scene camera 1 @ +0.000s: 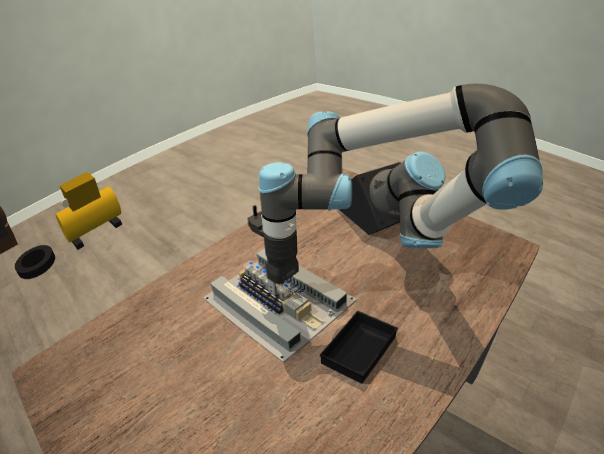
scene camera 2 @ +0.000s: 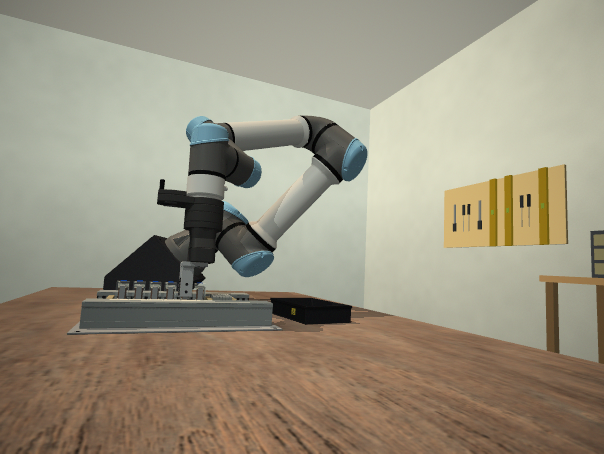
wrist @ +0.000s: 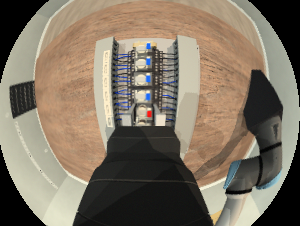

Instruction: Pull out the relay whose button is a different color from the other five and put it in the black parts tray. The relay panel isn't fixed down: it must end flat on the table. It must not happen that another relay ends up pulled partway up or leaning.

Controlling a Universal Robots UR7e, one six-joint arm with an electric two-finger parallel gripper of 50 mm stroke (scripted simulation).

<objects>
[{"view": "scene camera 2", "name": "gripper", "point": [184, 296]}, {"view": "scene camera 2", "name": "grey relay panel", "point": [220, 312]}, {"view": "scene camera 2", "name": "black parts tray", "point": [307, 311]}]
</objects>
